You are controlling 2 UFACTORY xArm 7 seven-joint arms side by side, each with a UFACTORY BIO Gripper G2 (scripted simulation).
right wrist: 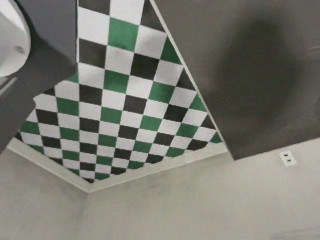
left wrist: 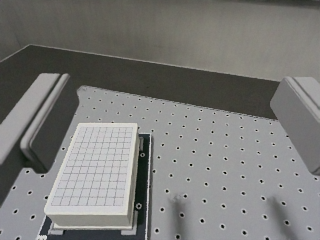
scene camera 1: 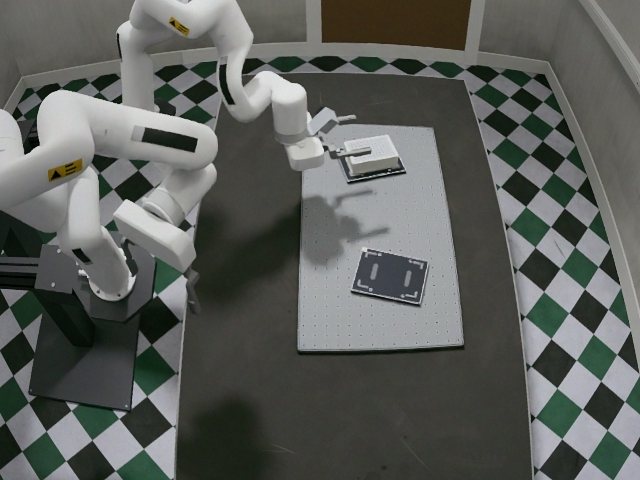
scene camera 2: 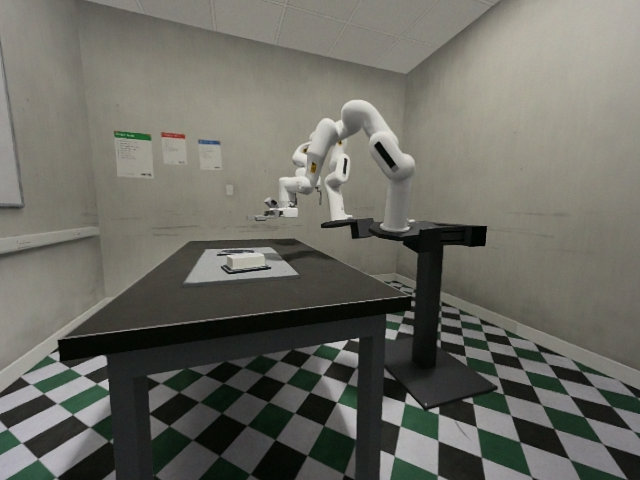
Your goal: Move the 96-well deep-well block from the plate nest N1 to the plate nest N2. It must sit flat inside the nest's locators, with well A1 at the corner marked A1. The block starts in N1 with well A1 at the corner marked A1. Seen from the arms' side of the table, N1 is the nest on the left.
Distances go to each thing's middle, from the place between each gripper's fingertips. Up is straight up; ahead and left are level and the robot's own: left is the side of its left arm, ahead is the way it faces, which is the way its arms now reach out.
Scene:
Right now the white deep-well block [scene camera 1: 384, 156] is 6 cm ahead of my left hand, 9 cm to the left of it and 16 cm below it.
Right now the white deep-well block is 470 mm ahead of my right hand, 520 mm to the left of it and 250 mm below it.

